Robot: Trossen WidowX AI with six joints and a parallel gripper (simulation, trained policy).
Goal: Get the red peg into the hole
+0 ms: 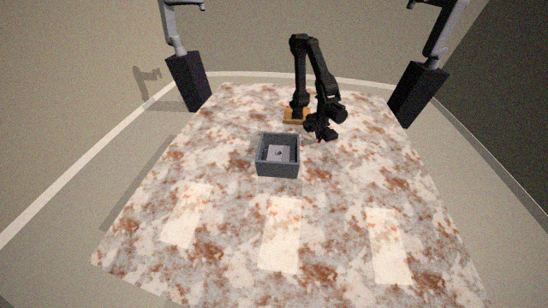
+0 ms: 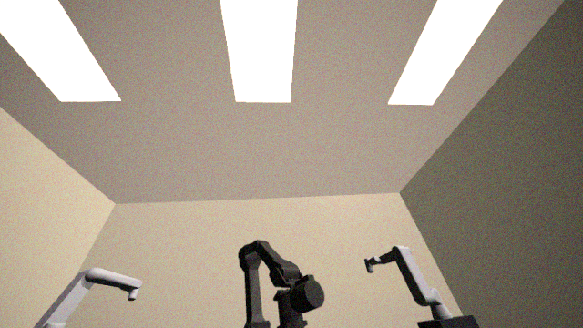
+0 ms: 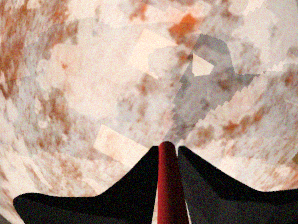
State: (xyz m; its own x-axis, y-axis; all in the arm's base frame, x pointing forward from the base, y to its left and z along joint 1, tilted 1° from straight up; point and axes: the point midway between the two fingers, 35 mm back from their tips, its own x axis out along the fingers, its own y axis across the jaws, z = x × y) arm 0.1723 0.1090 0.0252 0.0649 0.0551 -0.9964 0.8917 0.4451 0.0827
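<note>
Now: gripper tip 17 cm to the left of the plate, 14 cm short of it and 3 cm below it. Also, from my gripper tip: grey box: 17 cm to the right, 14 cm ahead, 1 cm above; then red peg: 2 cm above, 1 cm to the left.
</note>
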